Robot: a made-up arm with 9 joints. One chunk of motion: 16 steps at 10 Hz.
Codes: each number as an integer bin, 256 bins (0 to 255) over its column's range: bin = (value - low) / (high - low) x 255, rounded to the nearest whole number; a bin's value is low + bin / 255 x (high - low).
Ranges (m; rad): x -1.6..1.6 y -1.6..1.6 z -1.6..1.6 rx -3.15..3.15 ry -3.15..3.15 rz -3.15..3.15
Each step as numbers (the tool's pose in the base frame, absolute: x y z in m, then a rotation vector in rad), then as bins.
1 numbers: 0.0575 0.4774 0.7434 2.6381 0.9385 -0.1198
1 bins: 132 166 187 234 165 123
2 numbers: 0.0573 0.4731 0.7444 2.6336 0.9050 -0.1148
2 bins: 132 165 187 234 164 123
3 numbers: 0.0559 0.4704 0.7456 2.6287 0.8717 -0.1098
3 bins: 132 165 187 234 163 123
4 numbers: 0.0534 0.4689 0.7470 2.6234 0.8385 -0.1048
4 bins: 132 165 187 234 161 123
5 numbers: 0.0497 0.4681 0.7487 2.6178 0.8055 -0.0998
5 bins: 131 165 187 233 160 123
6 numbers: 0.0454 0.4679 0.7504 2.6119 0.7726 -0.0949
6 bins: 131 165 187 233 159 124
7 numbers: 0.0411 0.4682 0.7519 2.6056 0.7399 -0.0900
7 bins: 131 165 187 233 157 124
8 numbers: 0.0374 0.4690 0.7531 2.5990 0.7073 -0.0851
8 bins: 130 165 188 233 156 124
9 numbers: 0.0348 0.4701 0.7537 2.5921 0.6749 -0.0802
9 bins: 130 165 188 232 155 124
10 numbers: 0.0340 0.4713 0.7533 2.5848 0.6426 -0.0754
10 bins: 130 165 188 232 154 124
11 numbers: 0.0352 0.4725 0.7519 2.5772 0.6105 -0.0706
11 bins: 130 165 187 232 152 125
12 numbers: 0.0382 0.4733 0.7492 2.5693 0.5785 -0.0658
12 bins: 131 165 187 231 151 125
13 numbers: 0.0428 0.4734 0.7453 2.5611 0.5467 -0.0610
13 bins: 131 165 187 231 150 125
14 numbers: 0.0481 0.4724 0.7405 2.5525 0.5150 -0.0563
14 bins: 131 165 187 231 148 125
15 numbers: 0.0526 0.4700 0.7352 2.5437 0.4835 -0.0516
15 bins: 132 165 186 230 147 125
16 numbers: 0.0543 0.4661 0.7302 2.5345 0.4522 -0.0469
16 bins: 132 165 186 230 146 126
